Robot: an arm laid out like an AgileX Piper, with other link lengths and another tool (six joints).
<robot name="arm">
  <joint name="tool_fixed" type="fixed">
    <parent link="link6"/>
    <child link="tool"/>
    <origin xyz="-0.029 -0.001 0.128" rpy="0 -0.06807 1.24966"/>
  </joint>
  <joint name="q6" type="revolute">
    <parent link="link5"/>
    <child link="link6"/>
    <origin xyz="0.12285 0 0" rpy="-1.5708 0 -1.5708"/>
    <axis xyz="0 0 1"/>
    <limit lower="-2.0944" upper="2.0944"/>
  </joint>
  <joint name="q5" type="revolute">
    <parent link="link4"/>
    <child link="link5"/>
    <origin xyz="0 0 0" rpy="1.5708 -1.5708 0"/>
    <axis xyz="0 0 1"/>
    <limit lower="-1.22" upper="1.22"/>
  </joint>
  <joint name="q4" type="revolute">
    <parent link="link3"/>
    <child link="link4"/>
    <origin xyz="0.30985 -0.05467 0" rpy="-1.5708 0 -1.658"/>
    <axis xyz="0 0 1"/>
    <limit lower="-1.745" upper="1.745"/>
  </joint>
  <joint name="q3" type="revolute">
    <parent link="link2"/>
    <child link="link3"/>
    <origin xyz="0.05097 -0.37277 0" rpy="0 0 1.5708"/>
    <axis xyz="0 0 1"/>
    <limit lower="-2.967" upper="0"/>
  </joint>
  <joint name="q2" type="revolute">
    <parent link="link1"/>
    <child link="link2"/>
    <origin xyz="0 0 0" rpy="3.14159 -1.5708 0"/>
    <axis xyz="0 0 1"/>
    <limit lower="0" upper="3.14"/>
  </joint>
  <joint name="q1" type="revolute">
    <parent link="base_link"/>
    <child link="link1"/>
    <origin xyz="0 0 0.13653" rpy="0 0 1.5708"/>
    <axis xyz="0 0 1"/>
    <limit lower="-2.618" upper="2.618"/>
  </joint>
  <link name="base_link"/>
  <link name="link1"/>
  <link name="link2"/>
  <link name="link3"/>
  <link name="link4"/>
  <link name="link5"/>
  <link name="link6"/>
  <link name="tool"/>
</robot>
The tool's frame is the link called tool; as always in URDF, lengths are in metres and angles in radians.
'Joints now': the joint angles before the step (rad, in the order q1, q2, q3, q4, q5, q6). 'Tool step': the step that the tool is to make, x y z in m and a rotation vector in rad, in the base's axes. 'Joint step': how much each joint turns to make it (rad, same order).
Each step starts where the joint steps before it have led.
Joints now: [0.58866, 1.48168, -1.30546, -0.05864, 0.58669, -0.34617]
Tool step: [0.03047, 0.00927, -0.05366, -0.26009, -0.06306, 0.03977]
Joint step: [0.07833, 0.13309, 0.00000, -0.36204, -0.01175, 0.14748]
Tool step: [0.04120, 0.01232, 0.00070, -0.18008, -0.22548, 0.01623]
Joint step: [0.06953, 0.09198, -0.00001, -0.56701, -0.03104, 0.36105]
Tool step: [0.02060, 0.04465, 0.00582, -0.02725, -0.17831, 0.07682]
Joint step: [0.05540, 0.07741, -0.00109, -0.46295, -0.03728, 0.36956]
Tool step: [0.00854, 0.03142, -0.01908, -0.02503, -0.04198, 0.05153]
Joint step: [0.02561, 0.07487, -0.01719, -0.17868, -0.00643, 0.14221]
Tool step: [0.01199, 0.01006, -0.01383, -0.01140, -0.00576, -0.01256]
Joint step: [0.00350, 0.05839, -0.04096, -0.02442, 0.02058, 0.02377]
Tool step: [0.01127, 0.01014, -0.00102, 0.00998, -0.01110, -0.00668]
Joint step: [0.00001, 0.04031, -0.05188, -0.00294, 0.00684, 0.00545]
